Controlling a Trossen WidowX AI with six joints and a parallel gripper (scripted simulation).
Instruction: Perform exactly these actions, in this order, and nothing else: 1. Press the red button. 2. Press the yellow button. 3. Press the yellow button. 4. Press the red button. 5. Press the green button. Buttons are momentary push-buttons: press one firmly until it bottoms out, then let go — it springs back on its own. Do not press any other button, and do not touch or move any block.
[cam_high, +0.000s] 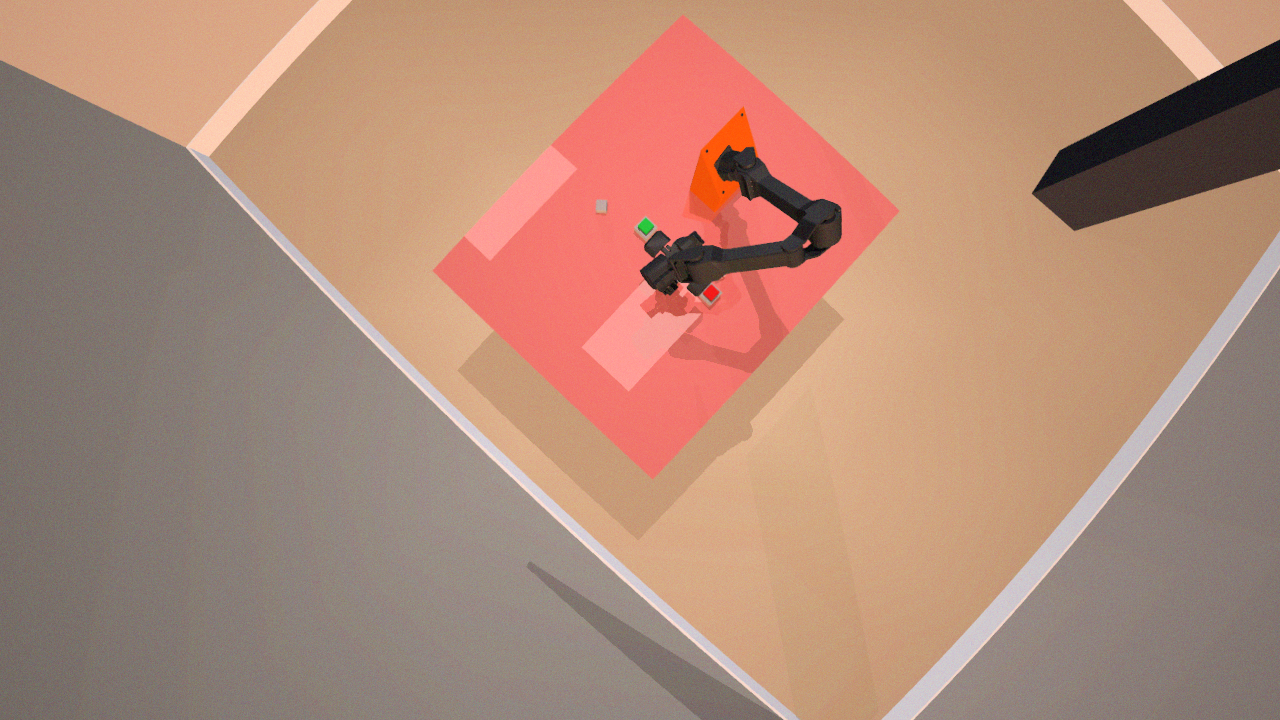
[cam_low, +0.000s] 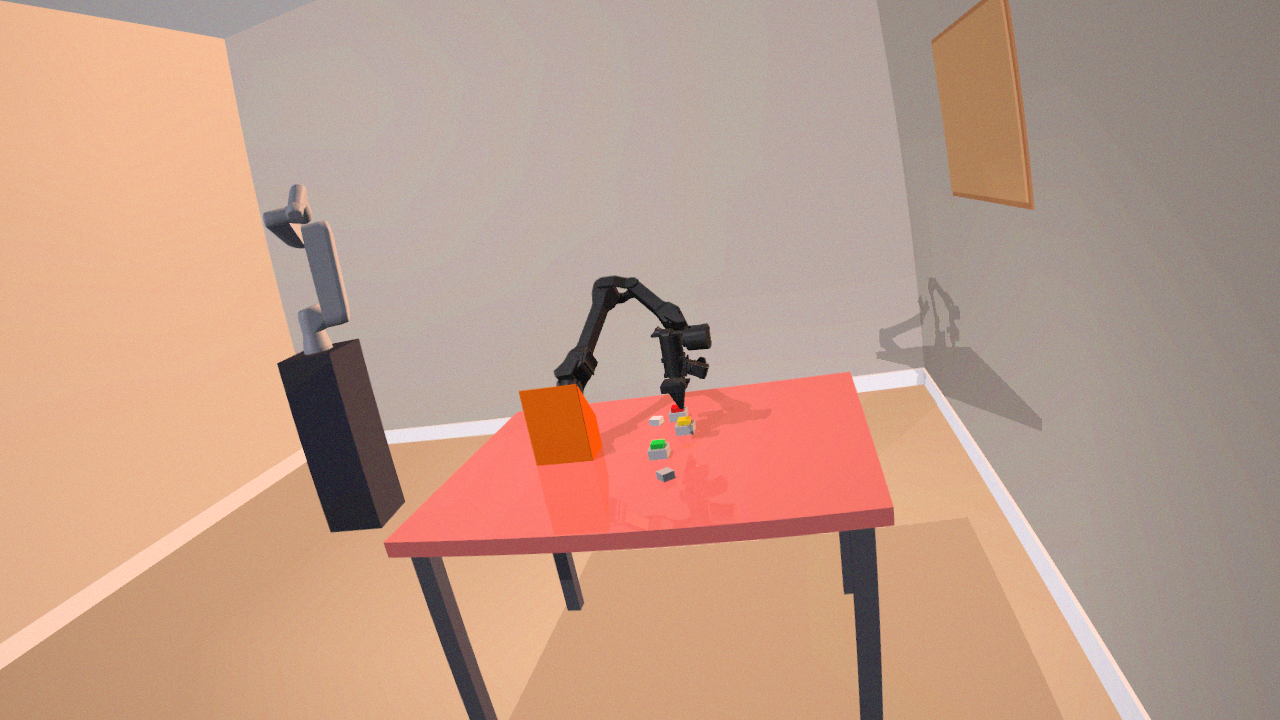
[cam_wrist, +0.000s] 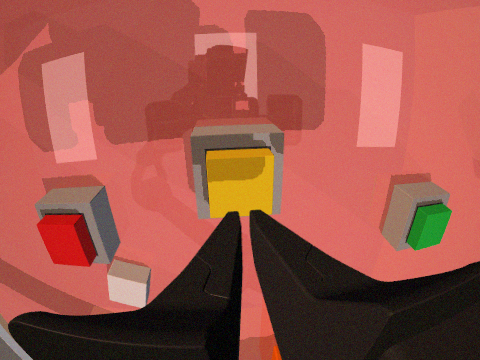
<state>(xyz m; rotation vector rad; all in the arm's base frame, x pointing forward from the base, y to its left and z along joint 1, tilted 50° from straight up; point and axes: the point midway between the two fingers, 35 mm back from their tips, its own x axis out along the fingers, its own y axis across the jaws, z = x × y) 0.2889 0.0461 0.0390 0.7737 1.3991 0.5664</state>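
Right now the yellow button is 40 mm below my gripper tip. Also, from my gripper tip: white block 100 mm to the left, 90 mm behind, 60 mm below; then red button 120 mm to the left, 40 mm below, 20 mm behind; then green button 150 mm to the right, 60 mm behind, 40 mm below.
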